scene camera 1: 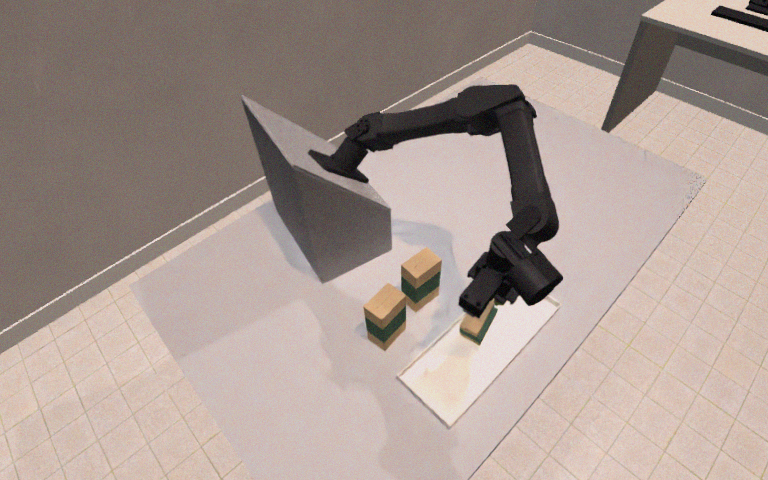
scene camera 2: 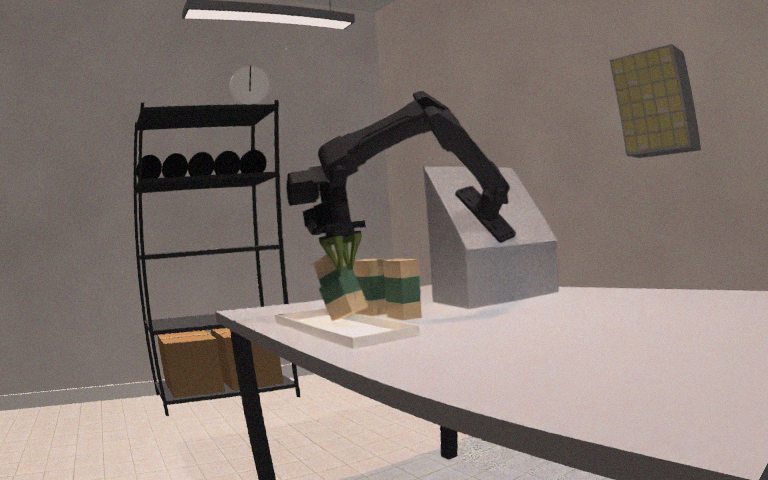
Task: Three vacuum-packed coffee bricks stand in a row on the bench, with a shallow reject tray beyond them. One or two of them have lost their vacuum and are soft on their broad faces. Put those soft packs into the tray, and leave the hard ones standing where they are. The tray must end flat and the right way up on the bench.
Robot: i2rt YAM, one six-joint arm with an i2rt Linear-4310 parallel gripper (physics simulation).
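Frame: origin at the arm's base, x ahead, y left, z up, level; centimetres.
Seen in the pictures: gripper, fingertip midpoint: [scene camera 2: 345, 270]; arm's base, origin of the base link: [scene camera 1: 339, 169] [scene camera 2: 485, 214].
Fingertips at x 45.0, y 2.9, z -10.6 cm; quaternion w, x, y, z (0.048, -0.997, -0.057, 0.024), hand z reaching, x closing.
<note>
Pixels of each thing's top centre, then the offset from my fingertips to it. Level surfaces: height alone.
- tan coffee brick, middle of its top: [scene camera 1: 483, 298] [scene camera 2: 335, 249] dz +4.7, dx +0.2, dy -3.8 cm
- white shallow tray, middle of its top: [scene camera 2: 337, 320] [scene camera 1: 484, 338] dz -10.9, dx +1.8, dy -2.4 cm
- bench, its level: dz -13.1 cm
My gripper [scene camera 1: 491, 305] [scene camera 2: 343, 266] is shut on a tan coffee brick [scene camera 1: 477, 328] [scene camera 2: 343, 291] with a green band. This brick is tilted and hangs over the tray, its lower end close to the tray floor; whether it touches is unclear. The white shallow tray [scene camera 1: 509, 352] [scene camera 2: 385, 336] lies flat and right way up on the bench. Two other bricks stand upright beside it: one [scene camera 1: 420, 280] [scene camera 2: 402, 288] nearer the grey pedestal, and one [scene camera 1: 385, 318] [scene camera 2: 370, 287] farther from it. In the scene camera 1 view the gripper body hides the held brick's upper part and the fingers.
The grey sloped pedestal [scene camera 1: 351, 237] [scene camera 2: 509, 274] carries the arm's base and stands near the two upright bricks. The bench [scene camera 1: 254, 362] [scene camera 2: 538, 362] has an edge close beyond the tray. A black shelf rack [scene camera 2: 206, 116] stands behind the bench by the wall.
</note>
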